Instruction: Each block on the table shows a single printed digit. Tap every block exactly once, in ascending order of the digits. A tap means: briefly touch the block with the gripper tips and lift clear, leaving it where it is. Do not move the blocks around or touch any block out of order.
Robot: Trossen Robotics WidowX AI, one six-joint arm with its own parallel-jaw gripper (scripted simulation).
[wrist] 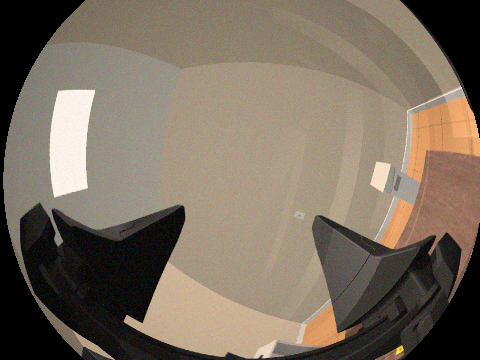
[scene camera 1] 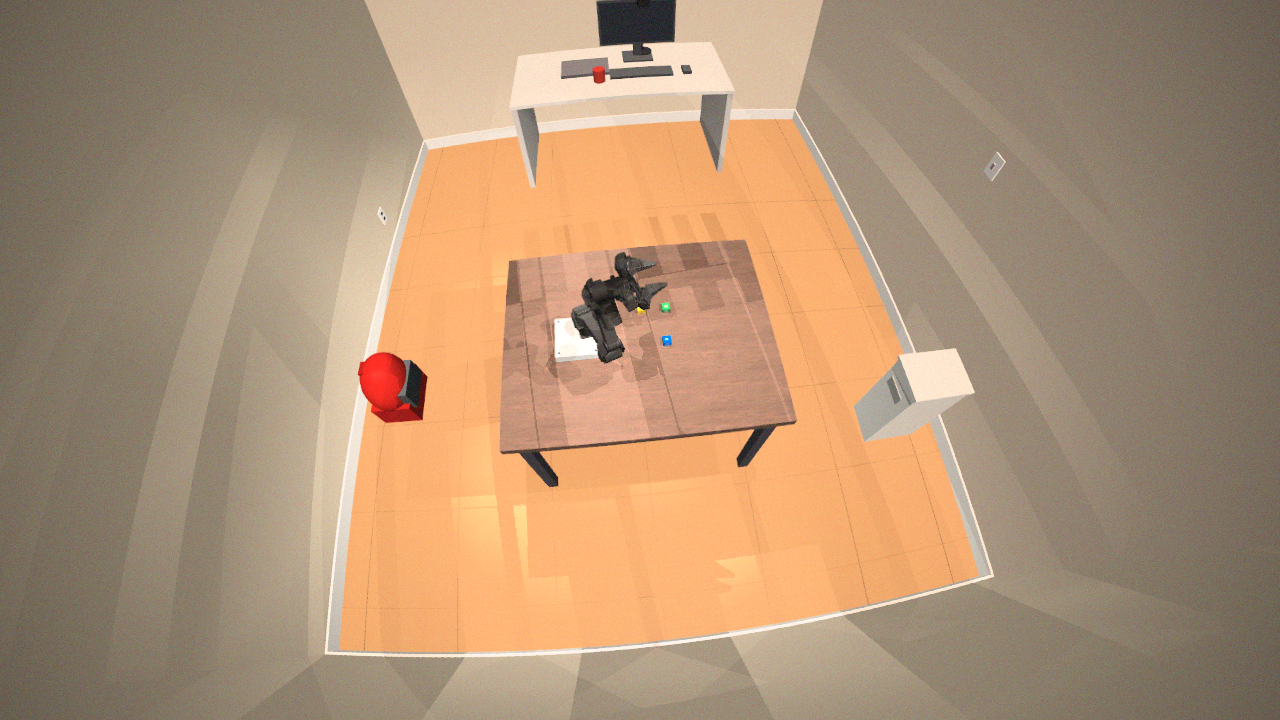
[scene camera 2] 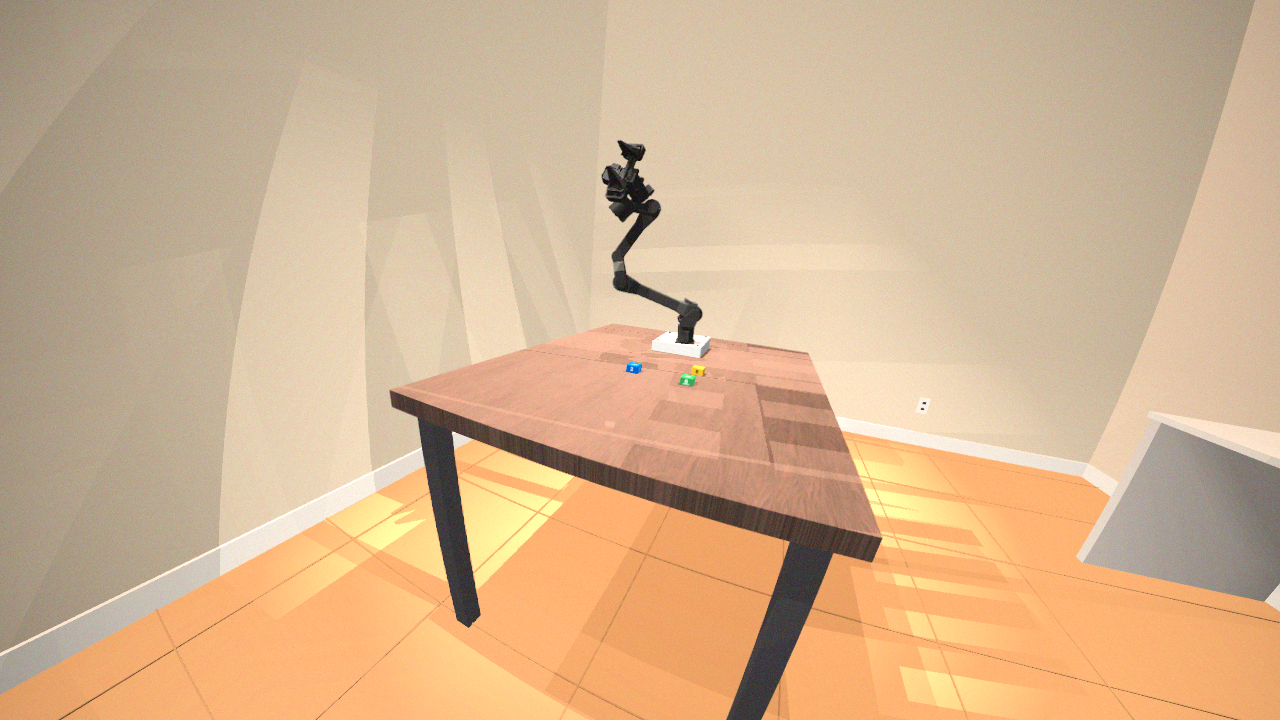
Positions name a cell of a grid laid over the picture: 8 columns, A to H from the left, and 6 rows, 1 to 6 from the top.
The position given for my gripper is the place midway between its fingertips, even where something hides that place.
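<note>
My gripper (scene camera 1: E3), visible also in the wrist view (wrist: E4) and in scene camera 2 (scene camera 2: D2), is open and holds nothing.
</note>
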